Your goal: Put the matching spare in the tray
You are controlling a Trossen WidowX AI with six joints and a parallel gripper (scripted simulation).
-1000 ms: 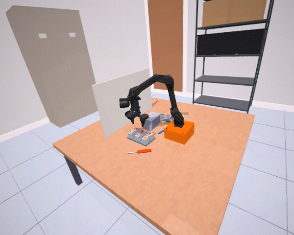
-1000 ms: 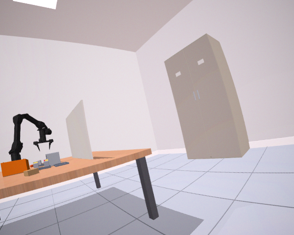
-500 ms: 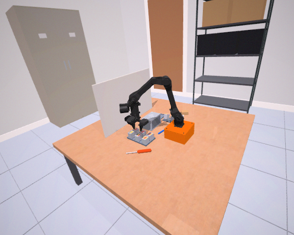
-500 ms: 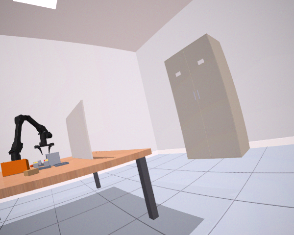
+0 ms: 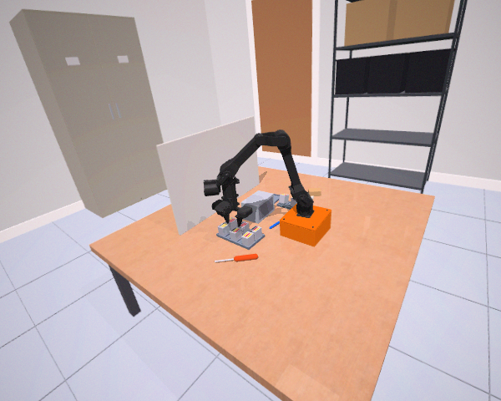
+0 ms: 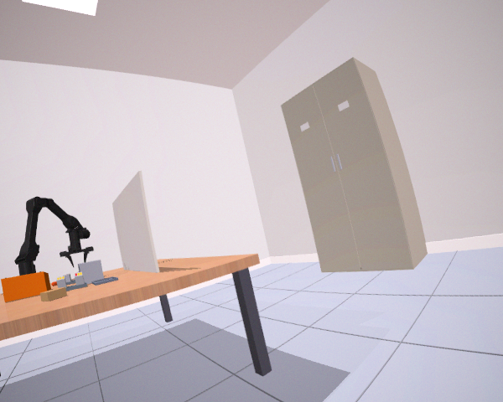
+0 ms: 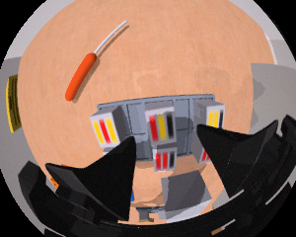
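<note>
The grey spare lies 40 mm below my gripper tip and 10 mm to the right of it. The rest, counted from my gripper tip: grey mounted unit (240 mm to the right, 30 mm below, 20 mm ahead); then upright grey panel (270 mm to the right, 260 mm ahead, 140 mm above); then blue pen (210 mm to the right, 120 mm behind, 80 mm below).
</note>
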